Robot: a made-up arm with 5 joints. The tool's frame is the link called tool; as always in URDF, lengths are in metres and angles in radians. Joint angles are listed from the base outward.
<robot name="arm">
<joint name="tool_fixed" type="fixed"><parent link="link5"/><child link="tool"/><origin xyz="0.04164 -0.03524 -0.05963" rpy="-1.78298 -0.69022 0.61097"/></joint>
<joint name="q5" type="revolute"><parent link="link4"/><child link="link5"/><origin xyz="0.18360 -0.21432 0.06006" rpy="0.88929 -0.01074 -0.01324"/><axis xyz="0 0 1"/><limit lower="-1.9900" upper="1.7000"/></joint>
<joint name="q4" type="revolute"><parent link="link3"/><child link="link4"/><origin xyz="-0.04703 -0.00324 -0.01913" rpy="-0.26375 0.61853 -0.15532"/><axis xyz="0 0 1"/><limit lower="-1.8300" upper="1.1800"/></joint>
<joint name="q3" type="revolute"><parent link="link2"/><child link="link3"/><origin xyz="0.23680 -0.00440 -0.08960" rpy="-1.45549 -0.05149 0.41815"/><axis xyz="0 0 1"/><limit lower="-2.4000" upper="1.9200"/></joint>
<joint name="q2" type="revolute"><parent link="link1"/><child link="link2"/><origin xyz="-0.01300 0.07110 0.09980" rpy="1.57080 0.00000 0.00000"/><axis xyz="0 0 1"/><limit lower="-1.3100" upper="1.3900"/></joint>
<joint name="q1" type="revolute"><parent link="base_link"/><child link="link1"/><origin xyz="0.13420 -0.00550 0.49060" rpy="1.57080 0.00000 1.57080"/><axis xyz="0 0 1"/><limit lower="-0.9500" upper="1.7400"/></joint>
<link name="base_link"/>
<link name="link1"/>
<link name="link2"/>
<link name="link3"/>
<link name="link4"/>
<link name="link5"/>
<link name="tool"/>
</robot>
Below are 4 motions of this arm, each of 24 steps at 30 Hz.
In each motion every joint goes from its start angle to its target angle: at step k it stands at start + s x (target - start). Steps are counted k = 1, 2, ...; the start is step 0. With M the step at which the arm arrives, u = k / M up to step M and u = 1 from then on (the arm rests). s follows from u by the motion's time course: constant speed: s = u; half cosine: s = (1 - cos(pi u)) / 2; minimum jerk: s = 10 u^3 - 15 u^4 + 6 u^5.
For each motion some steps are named. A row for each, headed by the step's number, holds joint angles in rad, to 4 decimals.
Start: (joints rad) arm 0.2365 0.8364 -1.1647 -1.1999 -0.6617
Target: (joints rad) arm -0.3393 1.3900 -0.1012 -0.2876 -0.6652
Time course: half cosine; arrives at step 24
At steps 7, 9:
7: 0.1239 0.9447 -0.9567 -1.0214 -0.6624
9: 0.0588 1.0073 -0.8364 -0.9183 -0.6628

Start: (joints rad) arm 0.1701 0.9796 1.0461 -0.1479 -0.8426
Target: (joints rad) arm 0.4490 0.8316 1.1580 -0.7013 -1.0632
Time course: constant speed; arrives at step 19
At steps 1, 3, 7, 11, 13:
1: 0.1848 0.9718 1.0520 -0.1770 -0.8542
3: 0.2141 0.9562 1.0638 -0.2353 -0.8774
7: 0.2729 0.9251 1.0873 -0.3518 -0.9239
11: 0.3316 0.8939 1.1109 -0.4683 -0.9703
13: 0.3609 0.8783 1.1227 -0.5265 -0.9935

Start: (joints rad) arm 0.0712 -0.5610 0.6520 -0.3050 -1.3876
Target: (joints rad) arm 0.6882 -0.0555 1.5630 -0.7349 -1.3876
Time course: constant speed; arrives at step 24
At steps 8, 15, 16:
8: 0.2769 -0.3925 0.9557 -0.4483 -1.3876
15: 0.4568 -0.2451 1.2214 -0.5737 -1.3876
16: 0.4825 -0.2240 1.2593 -0.5916 -1.3876

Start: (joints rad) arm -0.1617 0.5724 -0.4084 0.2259 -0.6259
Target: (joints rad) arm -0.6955 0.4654 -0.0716 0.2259 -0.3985
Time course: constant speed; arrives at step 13
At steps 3, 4, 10, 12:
3: -0.2849 0.5477 -0.3307 0.2259 -0.5734
4: -0.3259 0.5395 -0.3048 0.2259 -0.5559
10: -0.5723 0.4901 -0.1493 0.2259 -0.4510
12: -0.6544 0.4736 -0.0975 0.2259 -0.4160

